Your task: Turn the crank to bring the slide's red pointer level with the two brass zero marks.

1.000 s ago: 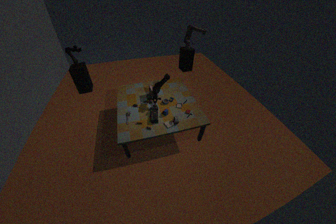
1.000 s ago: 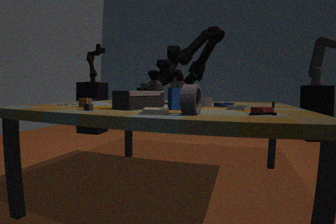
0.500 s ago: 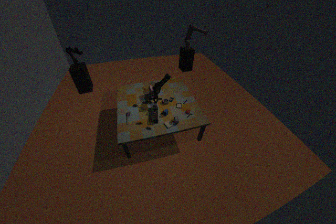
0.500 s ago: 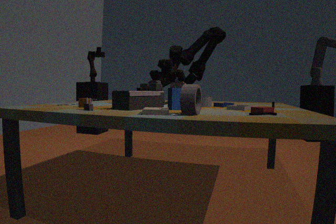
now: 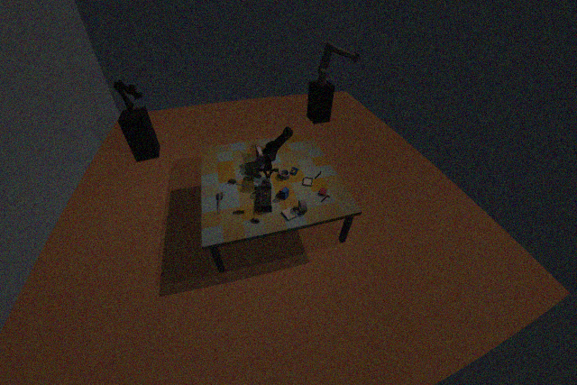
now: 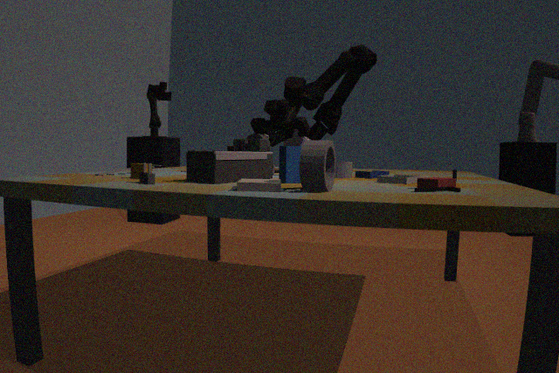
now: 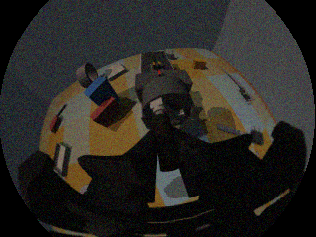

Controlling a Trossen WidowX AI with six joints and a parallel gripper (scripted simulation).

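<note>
Now: the red pointer 110 mm ahead of my gripper tip, 50 mm to the right of it and 10 mm below it. The rest, counted from my gripper tip: blue block 170 mm ahead, 100 mm to the left, 50 mm below; then yellow block 300 mm to the right, 200 mm ahead, 70 mm below; then dark crank handle 20 mm behind, 20 mm above, 10 mm to the left.
</note>
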